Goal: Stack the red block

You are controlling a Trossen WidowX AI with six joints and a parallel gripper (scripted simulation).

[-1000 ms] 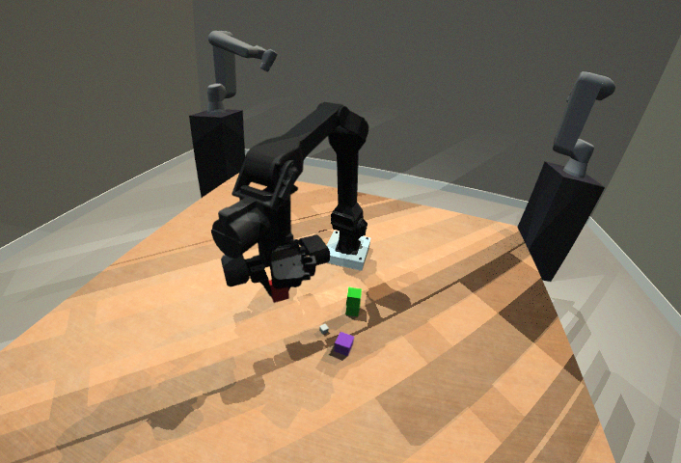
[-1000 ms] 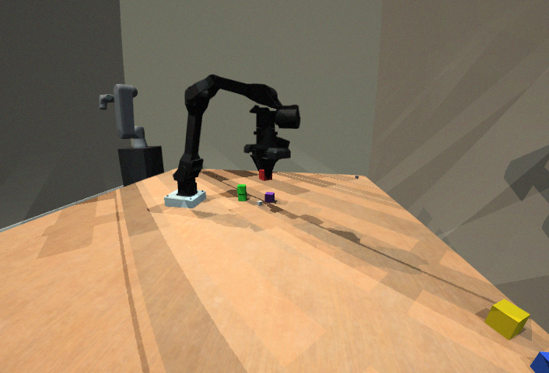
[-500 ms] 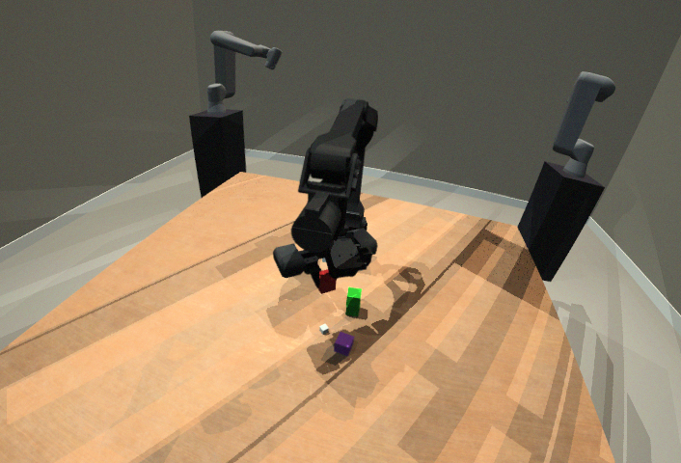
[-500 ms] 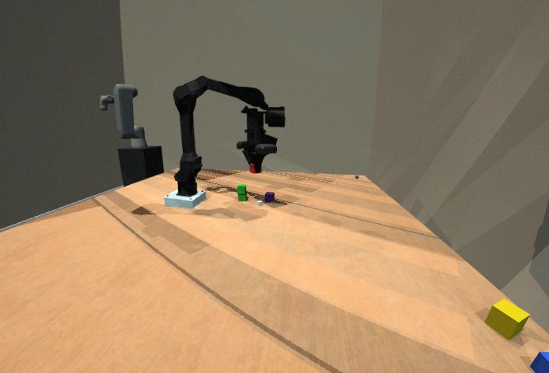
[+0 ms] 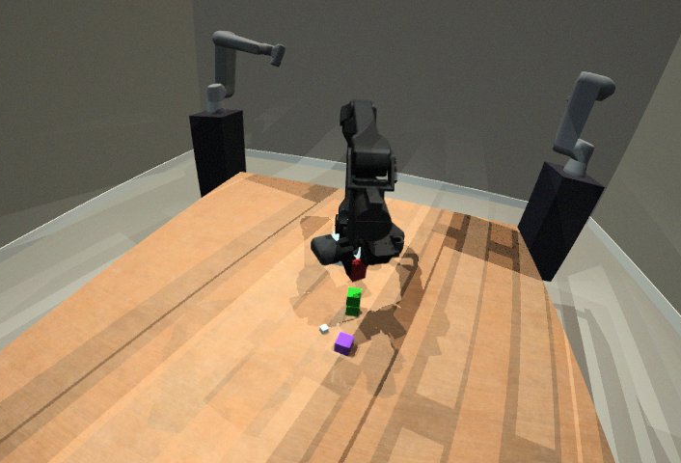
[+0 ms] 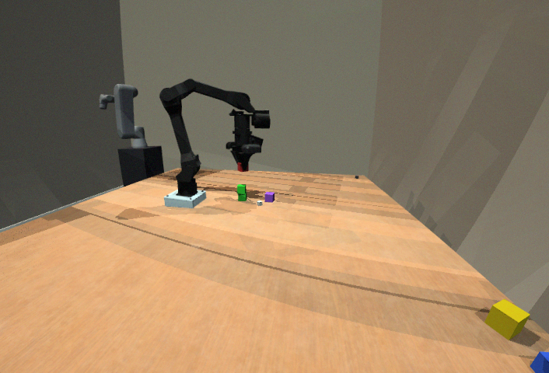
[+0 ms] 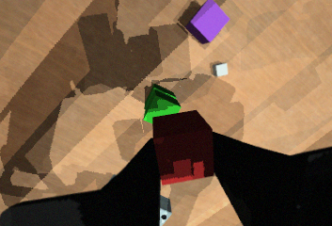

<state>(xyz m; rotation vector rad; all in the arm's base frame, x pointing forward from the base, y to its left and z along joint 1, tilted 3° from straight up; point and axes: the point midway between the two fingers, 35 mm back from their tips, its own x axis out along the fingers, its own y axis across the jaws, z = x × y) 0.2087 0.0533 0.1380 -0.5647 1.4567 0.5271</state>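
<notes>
The tiny white cube lies 120 mm below my gripper tip, 70 mm ahead of it and 40 mm to the right of it. The rest, counted from my gripper tip: purple block: 110 mm below, 110 mm ahead, 10 mm to the left; then red block: 10 mm above; then yellow block: 560 mm to the right, 550 mm ahead, 110 mm below.
</notes>
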